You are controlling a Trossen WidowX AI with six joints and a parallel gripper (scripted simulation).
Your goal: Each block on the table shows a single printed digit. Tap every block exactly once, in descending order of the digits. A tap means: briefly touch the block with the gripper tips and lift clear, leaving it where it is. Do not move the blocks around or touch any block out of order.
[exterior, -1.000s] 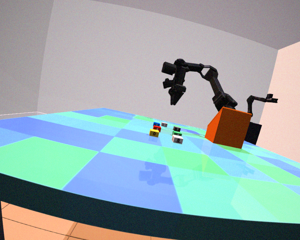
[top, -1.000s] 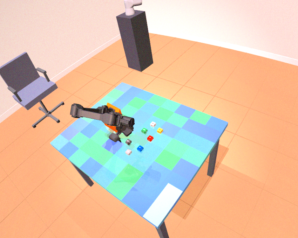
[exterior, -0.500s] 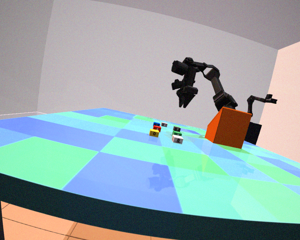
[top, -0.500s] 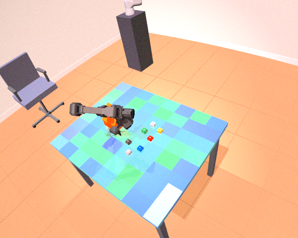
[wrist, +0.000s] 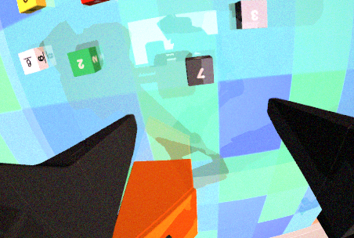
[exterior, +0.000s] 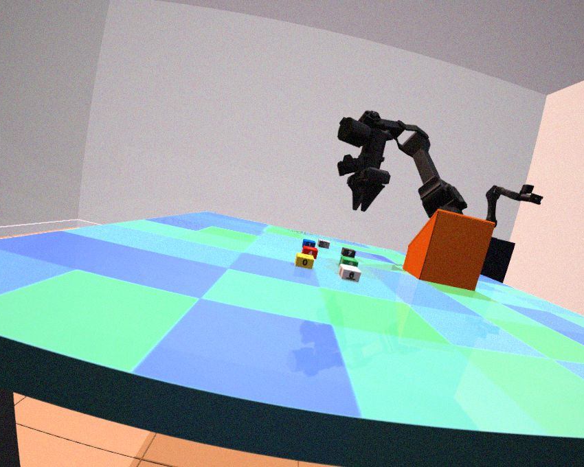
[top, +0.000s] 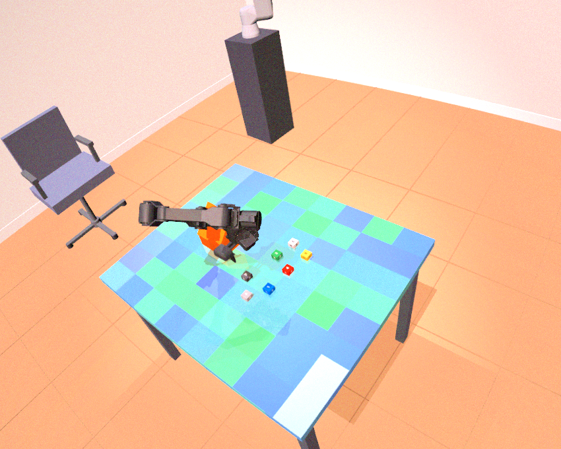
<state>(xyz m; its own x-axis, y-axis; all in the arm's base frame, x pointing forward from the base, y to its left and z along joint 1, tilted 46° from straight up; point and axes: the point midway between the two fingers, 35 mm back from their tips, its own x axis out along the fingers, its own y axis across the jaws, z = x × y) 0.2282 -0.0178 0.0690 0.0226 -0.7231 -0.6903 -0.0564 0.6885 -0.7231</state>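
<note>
The dark grey block is 10 mm to the right of my gripper tip and 120 mm below it. From my gripper tip the other things lie so: blue block 110 mm ahead, 120 mm below; then green block 20 mm ahead, 140 mm to the left, 120 mm below; then red block 110 mm ahead, 100 mm to the left, 120 mm below.
</note>
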